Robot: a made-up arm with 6 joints. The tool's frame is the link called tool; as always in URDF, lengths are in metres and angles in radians. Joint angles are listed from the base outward. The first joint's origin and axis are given. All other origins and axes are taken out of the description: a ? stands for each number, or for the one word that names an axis. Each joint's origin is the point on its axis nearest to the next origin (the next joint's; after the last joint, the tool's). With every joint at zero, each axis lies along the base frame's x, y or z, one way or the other. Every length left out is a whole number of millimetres.
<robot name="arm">
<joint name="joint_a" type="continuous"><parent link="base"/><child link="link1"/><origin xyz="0.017 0.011 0.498" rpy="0.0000 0.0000 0.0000"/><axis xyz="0 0 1"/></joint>
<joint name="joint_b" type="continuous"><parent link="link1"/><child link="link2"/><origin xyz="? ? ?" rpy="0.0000 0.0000 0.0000"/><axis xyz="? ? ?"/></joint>
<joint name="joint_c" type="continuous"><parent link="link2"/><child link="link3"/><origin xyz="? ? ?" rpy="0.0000 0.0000 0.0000"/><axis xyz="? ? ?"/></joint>
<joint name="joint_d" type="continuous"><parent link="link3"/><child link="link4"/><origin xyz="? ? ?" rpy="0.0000 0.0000 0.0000"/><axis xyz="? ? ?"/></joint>
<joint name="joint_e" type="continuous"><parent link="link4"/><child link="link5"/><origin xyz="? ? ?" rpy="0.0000 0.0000 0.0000"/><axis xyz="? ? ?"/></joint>
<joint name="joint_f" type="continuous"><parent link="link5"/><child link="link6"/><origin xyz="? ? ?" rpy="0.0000 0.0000 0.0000"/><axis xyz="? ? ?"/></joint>
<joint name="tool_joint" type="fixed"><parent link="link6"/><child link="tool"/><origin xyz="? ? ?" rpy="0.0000 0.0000 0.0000"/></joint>
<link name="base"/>
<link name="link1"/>
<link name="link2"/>
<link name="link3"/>
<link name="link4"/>
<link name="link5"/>
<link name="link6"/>
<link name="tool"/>
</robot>
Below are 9 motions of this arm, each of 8 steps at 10 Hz.
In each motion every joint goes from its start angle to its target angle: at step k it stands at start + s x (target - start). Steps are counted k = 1, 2, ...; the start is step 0. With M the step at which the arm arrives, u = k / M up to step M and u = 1 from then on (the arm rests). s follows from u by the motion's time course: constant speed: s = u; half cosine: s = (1 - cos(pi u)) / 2; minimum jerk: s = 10 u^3 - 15 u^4 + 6 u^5.
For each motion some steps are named. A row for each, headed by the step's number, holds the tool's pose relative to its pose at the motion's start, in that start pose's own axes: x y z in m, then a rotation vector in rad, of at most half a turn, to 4 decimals.
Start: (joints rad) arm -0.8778 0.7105 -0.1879 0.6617 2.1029 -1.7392
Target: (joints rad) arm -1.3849 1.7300 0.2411 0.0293 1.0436 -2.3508
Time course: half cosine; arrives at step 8
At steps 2, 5, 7, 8:
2: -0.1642 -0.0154 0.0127 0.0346 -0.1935 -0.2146
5: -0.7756 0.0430 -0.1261 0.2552 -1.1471 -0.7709
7: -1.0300 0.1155 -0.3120 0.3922 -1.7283 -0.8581
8: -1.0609 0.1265 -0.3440 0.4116 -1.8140 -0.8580

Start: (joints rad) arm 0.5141 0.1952 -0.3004 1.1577 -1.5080 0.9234
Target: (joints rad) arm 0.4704 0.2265 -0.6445 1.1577 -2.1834 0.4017
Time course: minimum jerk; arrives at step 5
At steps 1, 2, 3, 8:
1: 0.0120 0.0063 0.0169 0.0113 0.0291 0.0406
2: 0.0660 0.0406 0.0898 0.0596 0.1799 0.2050
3: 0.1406 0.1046 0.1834 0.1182 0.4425 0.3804
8: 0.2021 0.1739 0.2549 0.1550 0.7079 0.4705

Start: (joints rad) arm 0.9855 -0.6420 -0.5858 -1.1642 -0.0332 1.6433
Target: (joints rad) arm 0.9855 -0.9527 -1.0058 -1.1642 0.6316 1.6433
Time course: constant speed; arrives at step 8
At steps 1, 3, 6, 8:
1: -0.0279 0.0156 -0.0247 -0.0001 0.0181 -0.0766
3: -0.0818 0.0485 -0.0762 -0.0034 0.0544 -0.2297
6: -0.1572 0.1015 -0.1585 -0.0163 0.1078 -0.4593
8: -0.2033 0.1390 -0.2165 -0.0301 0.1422 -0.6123

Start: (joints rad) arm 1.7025 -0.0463 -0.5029 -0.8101 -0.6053 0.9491
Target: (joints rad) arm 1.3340 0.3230 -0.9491 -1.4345 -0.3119 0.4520
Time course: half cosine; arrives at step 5
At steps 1, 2, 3, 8:
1: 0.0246 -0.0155 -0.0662 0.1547 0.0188 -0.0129
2: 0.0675 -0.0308 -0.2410 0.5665 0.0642 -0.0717
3: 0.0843 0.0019 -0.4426 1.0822 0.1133 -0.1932
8: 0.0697 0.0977 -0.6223 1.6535 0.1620 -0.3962

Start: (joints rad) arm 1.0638 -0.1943 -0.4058 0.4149 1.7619 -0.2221
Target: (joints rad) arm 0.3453 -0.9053 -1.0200 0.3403 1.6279 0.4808
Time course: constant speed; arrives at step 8
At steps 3, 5, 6, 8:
3: -0.0878 -0.0367 0.2878 -0.5305 0.1172 -0.0470
5: -0.1457 0.0037 0.4572 -0.8835 0.2007 -0.0634
6: -0.1749 0.0391 0.5307 -1.0595 0.2442 -0.0670
8: -0.2350 0.1313 0.6514 -1.4103 0.3349 -0.0650

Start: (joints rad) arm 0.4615 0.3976 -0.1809 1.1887 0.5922 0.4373
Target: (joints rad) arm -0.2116 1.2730 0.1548 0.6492 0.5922 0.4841
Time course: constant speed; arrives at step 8
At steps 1, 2, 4, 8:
1: -0.0048 0.0804 -0.1281 0.1091 0.0972 0.0054
2: -0.0262 0.1730 -0.2510 0.2191 0.1966 0.0054
4: -0.1141 0.3924 -0.4665 0.4412 0.4007 -0.0102
8: -0.4112 0.9328 -0.6926 0.8896 0.8232 -0.0965

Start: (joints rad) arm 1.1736 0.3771 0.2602 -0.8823 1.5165 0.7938
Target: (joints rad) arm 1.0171 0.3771 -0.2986 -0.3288 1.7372 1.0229
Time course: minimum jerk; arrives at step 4
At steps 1, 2, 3, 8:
1: -0.0086 -0.0452 -0.0301 -0.0802 -0.0358 0.0386
2: -0.0436 -0.2265 -0.1183 -0.3591 -0.1623 0.2026
3: -0.0835 -0.4124 -0.1641 -0.5864 -0.2695 0.3898
8: -0.0949 -0.4605 -0.1694 -0.6362 -0.2937 0.4418

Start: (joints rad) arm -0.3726 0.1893 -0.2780 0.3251 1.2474 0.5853
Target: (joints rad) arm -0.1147 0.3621 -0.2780 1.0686 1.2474 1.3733
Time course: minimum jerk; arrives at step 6
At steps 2, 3, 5, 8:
2: 0.0374 0.0603 0.0098 -0.1672 -0.1066 0.1587
3: 0.0841 0.1541 0.0342 -0.3909 -0.3094 0.3404
5: 0.1367 0.3238 0.0999 -0.7135 -0.7500 0.5121
8: 0.1392 0.3375 0.1063 -0.7355 -0.7886 0.5180

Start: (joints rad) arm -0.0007 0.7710 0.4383 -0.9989 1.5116 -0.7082
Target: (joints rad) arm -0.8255 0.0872 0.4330 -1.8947 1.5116 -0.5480
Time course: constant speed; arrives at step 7
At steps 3, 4, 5, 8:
3: 0.4390 0.2322 0.1894 0.0986 -0.6097 -0.0686
4: 0.5513 0.3356 0.2756 0.1648 -0.7869 -0.0798
5: 0.6413 0.4509 0.3671 0.2469 -0.9470 -0.0840
8: 0.7456 0.7104 0.5477 0.4532 -1.2050 -0.0694

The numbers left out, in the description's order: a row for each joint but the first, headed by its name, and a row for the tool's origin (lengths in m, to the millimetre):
joint_b: xyz 0.001 -0.014 0.000, axis 0 1 0
joint_c: xyz 0.013 0.000 0.737, axis 0 -1 0
joint_d: xyz 0.914 0.000 0.024, axis -1 0 0
joint_e: xyz 0.000 -0.186 -0.023, axis 0 -1 0
joint_f: xyz -0.021 0.000 0.022, axis -1 0 0
tool: xyz 0.000 -0.008 0.000

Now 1 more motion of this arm.
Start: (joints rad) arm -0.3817 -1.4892 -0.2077 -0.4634 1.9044 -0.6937
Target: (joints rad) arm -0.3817 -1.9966 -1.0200 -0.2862 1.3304 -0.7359
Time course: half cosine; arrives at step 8
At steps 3, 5, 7, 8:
3: -0.0431 0.0553 0.1501 -0.0124 0.2412 -0.1211
5: -0.1134 0.1204 0.3445 -0.0379 0.5352 -0.2823
7: -0.1743 0.1626 0.4846 -0.0629 0.7396 -0.4031
8: -0.1836 0.1682 0.5043 -0.0669 0.7680 -0.4205

